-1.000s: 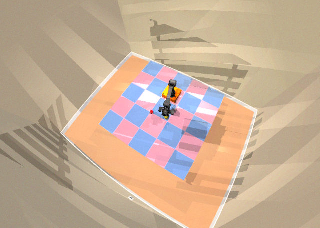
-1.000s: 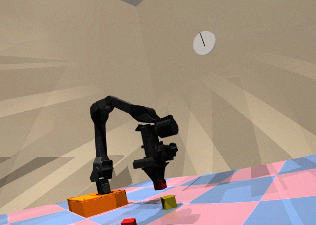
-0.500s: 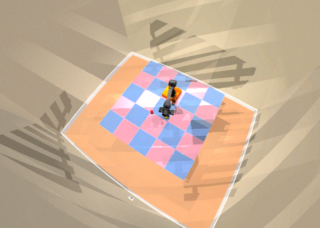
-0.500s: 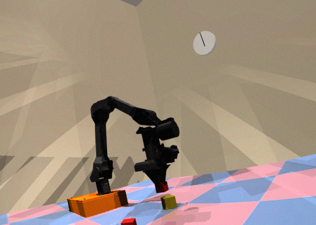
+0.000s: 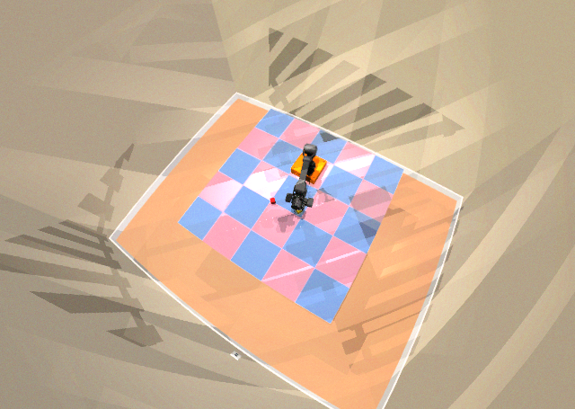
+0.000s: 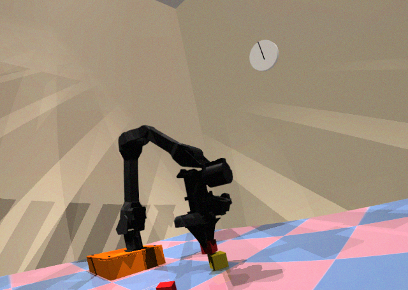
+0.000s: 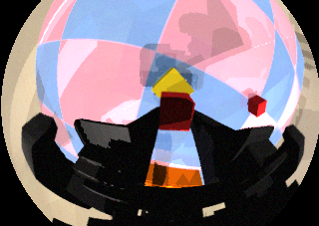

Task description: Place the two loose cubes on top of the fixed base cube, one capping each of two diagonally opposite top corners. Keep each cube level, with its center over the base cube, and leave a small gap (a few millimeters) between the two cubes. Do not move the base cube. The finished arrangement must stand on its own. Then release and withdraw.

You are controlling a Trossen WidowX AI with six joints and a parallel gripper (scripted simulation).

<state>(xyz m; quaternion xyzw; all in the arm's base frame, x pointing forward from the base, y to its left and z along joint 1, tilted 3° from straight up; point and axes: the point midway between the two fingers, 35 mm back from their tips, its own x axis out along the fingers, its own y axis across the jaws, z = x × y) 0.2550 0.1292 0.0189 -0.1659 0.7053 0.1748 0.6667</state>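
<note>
Right now the yellow base cube is 10 mm ahead of my gripper tip, 10 mm to the left of it and 40 mm below it.
</note>
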